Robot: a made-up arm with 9 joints.
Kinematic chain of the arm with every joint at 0, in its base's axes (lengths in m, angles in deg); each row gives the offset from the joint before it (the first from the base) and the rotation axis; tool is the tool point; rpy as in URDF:
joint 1: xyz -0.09 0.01 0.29 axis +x
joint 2: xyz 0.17 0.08 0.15 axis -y
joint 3: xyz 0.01 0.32 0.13 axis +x
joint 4: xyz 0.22 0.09 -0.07 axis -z
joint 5: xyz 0 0.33 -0.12 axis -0.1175 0.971 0.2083
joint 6: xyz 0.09 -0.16 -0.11 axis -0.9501 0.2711 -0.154
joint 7: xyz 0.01 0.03 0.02 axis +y
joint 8: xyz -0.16 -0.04 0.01 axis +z
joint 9: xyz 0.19 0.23 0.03 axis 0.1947 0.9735 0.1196
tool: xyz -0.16 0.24 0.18 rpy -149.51 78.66 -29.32
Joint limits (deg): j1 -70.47..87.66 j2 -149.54..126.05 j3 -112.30..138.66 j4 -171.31..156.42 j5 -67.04..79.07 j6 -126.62..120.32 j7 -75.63..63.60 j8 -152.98..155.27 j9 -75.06..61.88
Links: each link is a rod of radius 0.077 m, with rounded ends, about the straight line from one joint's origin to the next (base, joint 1, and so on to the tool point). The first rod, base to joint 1, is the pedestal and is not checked.
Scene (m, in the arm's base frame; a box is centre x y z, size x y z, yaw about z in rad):
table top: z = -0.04
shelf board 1: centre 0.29 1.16 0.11 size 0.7 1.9 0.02 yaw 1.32
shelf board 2: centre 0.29 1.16 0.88 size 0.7 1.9 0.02 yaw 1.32
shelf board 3: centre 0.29 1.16 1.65 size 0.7 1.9 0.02 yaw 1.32
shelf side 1: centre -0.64 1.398 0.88 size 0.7 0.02 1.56 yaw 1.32
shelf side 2: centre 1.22 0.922 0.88 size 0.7 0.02 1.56 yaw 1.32
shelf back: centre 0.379 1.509 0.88 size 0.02 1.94 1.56 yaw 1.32
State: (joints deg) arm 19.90 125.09 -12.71 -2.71 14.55 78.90 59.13 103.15 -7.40
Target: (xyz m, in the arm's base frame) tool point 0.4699 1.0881 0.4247
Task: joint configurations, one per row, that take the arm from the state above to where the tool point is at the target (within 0.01 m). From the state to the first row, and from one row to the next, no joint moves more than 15 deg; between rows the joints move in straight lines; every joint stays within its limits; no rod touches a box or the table.
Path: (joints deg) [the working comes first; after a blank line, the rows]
Joints at the target: -0.67 116.55 -23.11 -28.36 17.64 85.31 41.75 93.76 -11.45
Straight joint move there: touches shelf board 2.

1: 19.39 115.27 -25.37 -8.04 16.39 89.11 60.25 102.81 -1.44
2: 18.87 105.45 -38.03 -13.37 18.23 99.31 61.36 102.46 4.53
3: 18.36 95.62 -50.69 -18.70 20.08 109.52 62.48 102.12 10.49
4: 17.84 85.80 -63.36 -24.03 21.92 119.72 63.60 101.77 16.46
5: 11.67 96.05 -49.94 -25.47 20.49 108.25 56.32 99.10 7.15
6: 5.50 106.30 -36.53 -26.91 19.06 96.78 49.03 96.43 -2.15
7: -0.67 116.55 -23.11 -28.36 17.64 85.31 41.75 93.76 -11.45

